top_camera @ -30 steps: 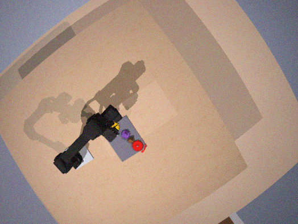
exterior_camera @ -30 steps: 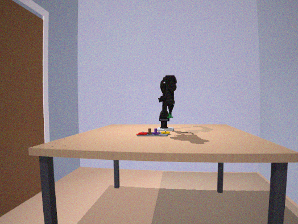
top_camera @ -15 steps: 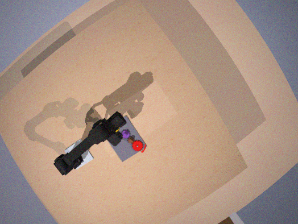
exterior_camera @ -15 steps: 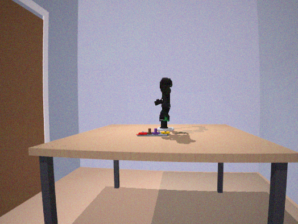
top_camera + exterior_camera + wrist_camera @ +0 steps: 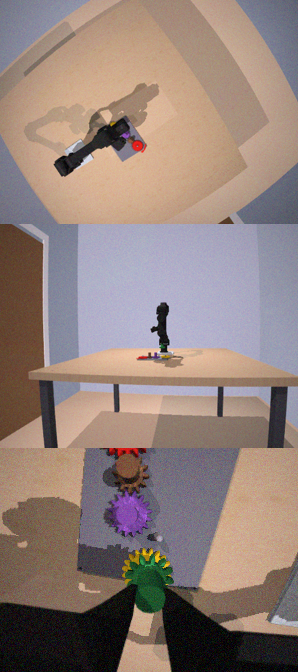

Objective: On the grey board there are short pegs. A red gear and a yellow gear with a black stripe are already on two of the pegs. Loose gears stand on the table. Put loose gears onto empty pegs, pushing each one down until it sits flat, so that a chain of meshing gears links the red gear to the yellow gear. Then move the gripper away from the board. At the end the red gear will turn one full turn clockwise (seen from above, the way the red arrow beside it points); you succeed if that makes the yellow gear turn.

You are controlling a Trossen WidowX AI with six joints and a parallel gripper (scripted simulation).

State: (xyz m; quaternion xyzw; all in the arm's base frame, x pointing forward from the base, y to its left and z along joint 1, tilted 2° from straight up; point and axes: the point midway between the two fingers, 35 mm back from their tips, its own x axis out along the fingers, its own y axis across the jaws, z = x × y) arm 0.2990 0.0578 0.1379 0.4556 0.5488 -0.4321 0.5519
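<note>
The purple gear lies 4 cm ahead of my gripper tip, 4 cm to the right of it and 8 cm below it. From my gripper tip the other things lie so: brown gear 5 cm ahead, 8 cm to the right, 8 cm below; then green gear 1 cm below; then yellow gear 1 cm behind, 2 cm to the left, 9 cm below.
</note>
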